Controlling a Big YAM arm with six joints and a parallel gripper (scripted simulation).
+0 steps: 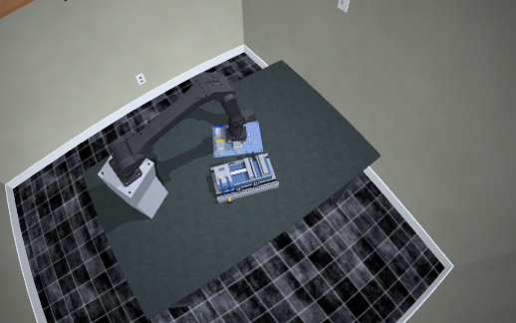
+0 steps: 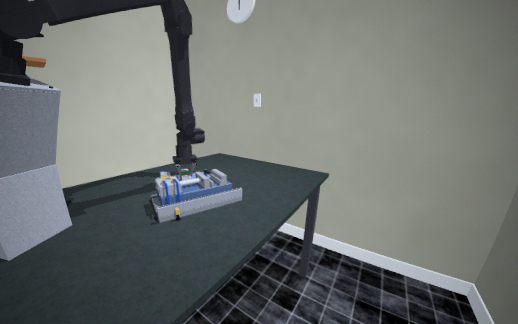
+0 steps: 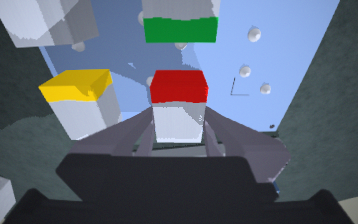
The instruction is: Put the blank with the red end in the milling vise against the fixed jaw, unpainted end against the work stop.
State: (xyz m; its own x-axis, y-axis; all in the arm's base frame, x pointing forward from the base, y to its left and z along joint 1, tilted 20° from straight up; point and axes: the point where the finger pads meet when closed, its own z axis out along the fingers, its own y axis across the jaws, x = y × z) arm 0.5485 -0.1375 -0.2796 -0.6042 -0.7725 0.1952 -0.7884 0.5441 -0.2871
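The blue plate is 4 cm to the left of my hand, 4 cm below it and 3 cm ahead of it. Round my hand: yellow-ended blank (7 cm behind, 5 cm to the left, 2 cm below); then green-ended blank (7 cm to the left, 6 cm ahead, 2 cm below); then blue-ended blank (13 cm to the left, 2 cm below, 2 cm behind).
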